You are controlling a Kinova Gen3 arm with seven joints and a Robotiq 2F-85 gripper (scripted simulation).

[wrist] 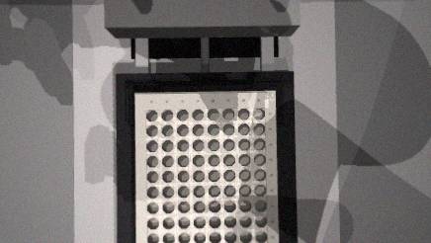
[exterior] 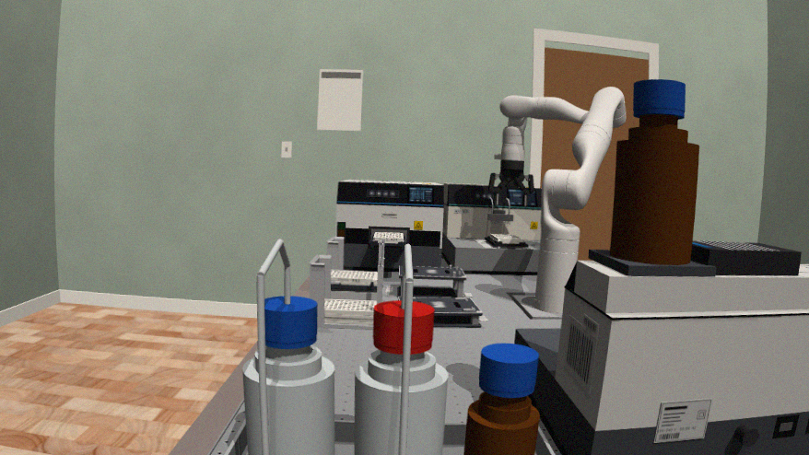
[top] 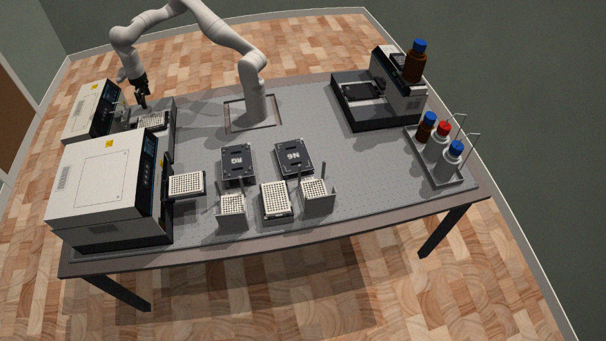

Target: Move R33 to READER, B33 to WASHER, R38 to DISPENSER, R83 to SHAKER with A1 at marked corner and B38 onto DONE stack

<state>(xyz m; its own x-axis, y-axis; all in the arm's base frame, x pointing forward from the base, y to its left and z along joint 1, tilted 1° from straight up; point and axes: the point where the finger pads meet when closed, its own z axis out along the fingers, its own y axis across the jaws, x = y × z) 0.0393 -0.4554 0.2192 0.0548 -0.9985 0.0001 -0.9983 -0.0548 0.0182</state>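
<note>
My hand is 13 cm above the washer nest, 2 cm to the left of it and 1 cm short of it. Also, from my hand: washer head 12 cm to the right, 5 cm below, 1 cm ahead; then dark reader tray 38 cm ahead, 18 cm to the left, 11 cm below; then reader housing 39 cm ahead, 11 cm to the right, 2 cm above.
</note>
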